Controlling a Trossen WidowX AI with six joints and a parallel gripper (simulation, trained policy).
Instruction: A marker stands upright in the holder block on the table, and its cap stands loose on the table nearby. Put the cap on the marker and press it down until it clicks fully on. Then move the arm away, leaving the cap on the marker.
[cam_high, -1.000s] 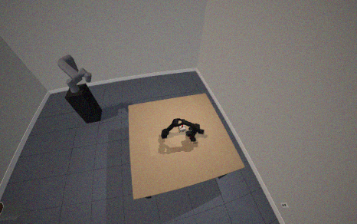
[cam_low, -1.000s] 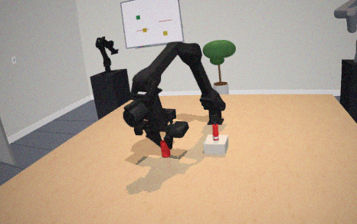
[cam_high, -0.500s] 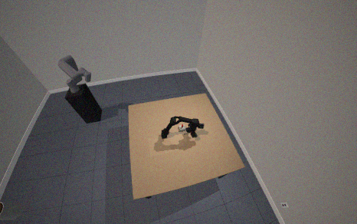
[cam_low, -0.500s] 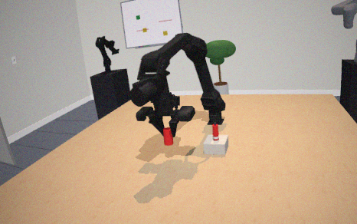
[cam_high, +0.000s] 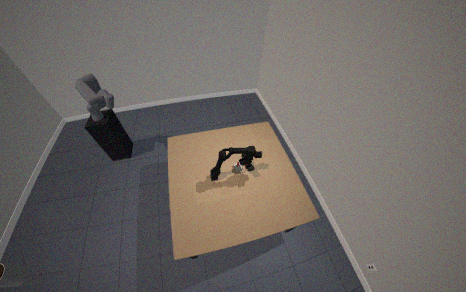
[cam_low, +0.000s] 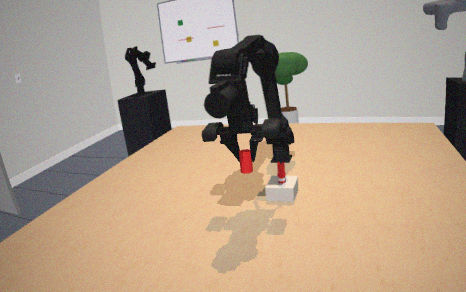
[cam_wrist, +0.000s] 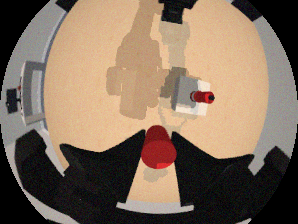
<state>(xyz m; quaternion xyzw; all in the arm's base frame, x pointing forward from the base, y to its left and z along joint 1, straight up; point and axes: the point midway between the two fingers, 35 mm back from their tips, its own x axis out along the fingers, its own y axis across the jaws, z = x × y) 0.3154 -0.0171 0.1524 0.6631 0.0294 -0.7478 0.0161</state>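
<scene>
Now: the red marker 50 mm behind my gripper tip, 70 mm to the left of it and 40 mm below it. Also, from my gripper tip: red cap: 10 mm ahead; then white holder block: 50 mm behind, 70 mm to the left, 100 mm below.
</scene>
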